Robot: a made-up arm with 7 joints.
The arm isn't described. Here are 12 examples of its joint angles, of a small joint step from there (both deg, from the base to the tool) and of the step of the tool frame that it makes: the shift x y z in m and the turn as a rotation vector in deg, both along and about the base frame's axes.
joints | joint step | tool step
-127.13 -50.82 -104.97 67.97 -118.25 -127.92 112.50 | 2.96 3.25 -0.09 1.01 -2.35 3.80 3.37 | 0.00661 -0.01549 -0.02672 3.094 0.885 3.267
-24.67 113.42 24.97 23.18 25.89 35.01 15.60 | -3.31 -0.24 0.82 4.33 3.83 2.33 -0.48 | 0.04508 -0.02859 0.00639 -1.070 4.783 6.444
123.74 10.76 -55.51 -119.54 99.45 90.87 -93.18 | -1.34 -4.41 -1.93 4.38 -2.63 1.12 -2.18 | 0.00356 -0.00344 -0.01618 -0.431 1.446 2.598
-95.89 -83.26 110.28 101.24 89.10 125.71 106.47 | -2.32 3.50 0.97 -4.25 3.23 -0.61 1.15 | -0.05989 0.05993 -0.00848 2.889 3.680 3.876
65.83 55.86 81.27 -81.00 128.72 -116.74 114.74 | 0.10 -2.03 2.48 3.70 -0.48 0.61 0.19 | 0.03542 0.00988 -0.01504 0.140 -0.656 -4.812
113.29 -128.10 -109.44 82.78 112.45 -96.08 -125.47 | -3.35 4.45 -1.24 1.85 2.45 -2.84 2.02 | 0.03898 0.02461 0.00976 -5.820 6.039 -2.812
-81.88 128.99 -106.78 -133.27 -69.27 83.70 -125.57 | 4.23 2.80 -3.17 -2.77 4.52 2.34 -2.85 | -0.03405 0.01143 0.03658 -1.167 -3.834 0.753
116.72 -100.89 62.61 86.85 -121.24 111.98 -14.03 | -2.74 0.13 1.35 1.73 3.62 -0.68 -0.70 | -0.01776 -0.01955 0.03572 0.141 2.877 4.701
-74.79 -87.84 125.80 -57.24 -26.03 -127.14 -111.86 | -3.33 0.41 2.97 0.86 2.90 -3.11 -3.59 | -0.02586 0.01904 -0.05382 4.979 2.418 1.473
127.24 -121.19 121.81 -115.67 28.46 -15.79 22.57 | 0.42 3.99 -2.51 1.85 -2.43 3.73 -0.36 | 0.01792 0.01449 -0.01453 0.262 -3.722 1.992
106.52 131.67 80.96 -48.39 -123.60 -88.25 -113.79 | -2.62 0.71 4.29 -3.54 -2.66 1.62 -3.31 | -0.01196 -0.05236 0.01095 -0.625 2.401 9.675
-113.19 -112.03 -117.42 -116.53 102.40 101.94 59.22 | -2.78 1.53 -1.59 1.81 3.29 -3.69 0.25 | 0.01242 0.02429 0.01697 -2.743 -0.174 3.097
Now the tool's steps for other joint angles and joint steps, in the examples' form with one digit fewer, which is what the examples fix.
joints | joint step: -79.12 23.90 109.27 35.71 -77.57 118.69 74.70 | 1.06 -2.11 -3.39 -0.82 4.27 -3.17 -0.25
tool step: 0.0057 -0.0684 -0.0048 0.07 1.12 -8.76
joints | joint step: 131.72 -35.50 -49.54 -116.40 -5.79 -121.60 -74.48 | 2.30 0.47 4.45 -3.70 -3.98 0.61 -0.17
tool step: -0.0044 -0.0215 -0.0350 -1.03 2.80 -0.06
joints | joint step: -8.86 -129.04 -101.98 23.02 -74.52 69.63 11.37 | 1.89 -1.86 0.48 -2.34 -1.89 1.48 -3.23
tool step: 0.0118 -0.0005 0.0217 1.22 1.34 -2.73
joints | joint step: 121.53 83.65 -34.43 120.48 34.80 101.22 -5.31 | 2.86 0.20 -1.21 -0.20 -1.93 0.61 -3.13
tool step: -0.0180 0.0127 -0.0015 0.96 1.59 -0.09
